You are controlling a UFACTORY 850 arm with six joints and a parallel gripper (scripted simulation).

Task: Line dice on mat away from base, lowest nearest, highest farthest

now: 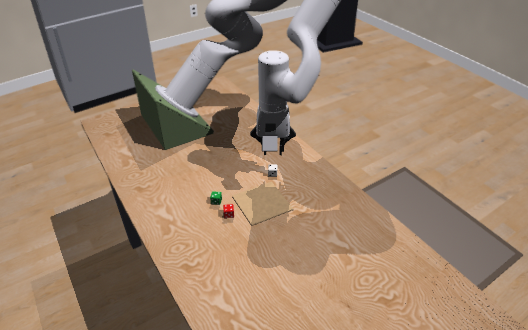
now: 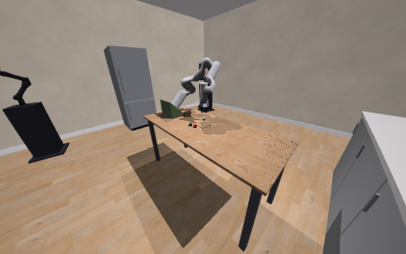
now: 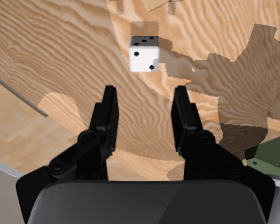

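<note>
Now: the white die 90 mm below my hand. Also, from my hand: green die (210 mm to the right, 90 mm below, 40 mm ahead); then tan mat (110 mm below, 110 mm ahead, 90 mm to the right); then red die (200 mm to the right, 110 mm ahead, 90 mm below).
</note>
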